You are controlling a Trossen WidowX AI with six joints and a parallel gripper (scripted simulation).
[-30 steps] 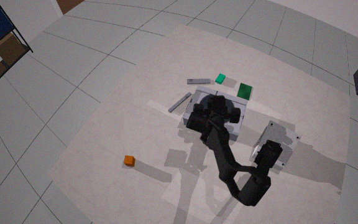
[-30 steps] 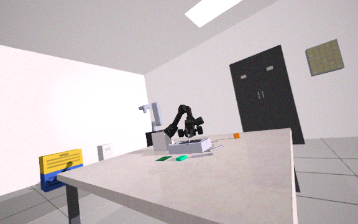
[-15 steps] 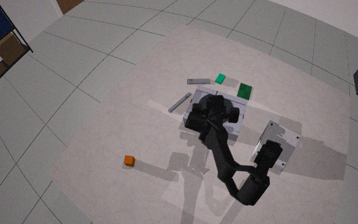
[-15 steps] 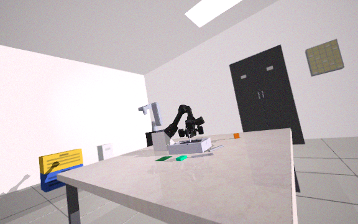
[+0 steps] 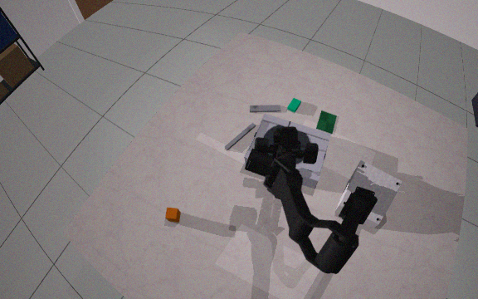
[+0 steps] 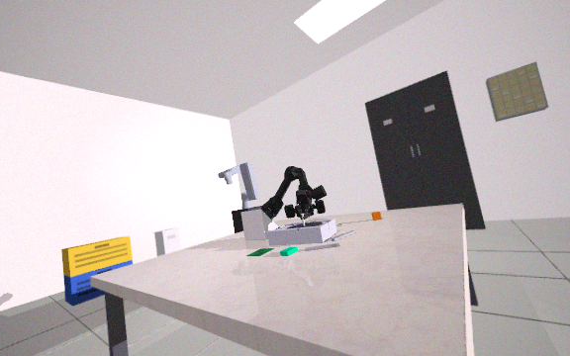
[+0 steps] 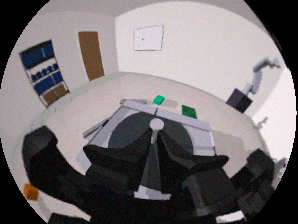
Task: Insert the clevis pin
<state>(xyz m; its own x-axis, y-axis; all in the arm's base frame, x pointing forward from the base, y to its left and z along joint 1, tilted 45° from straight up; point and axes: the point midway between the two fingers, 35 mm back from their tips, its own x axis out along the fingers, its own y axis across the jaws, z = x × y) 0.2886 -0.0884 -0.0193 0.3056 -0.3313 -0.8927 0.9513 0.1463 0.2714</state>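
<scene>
Right now my gripper tip is 40 mm above the steel tray, 20 mm past it and 10 mm to the right of it. Round my gripper tip: dark aluminium disc (30 mm below, 10 mm to the left); then steel clevis pin (10 mm below); then orange cube (370 mm to the left, 220 mm ahead, 70 mm below).
</scene>
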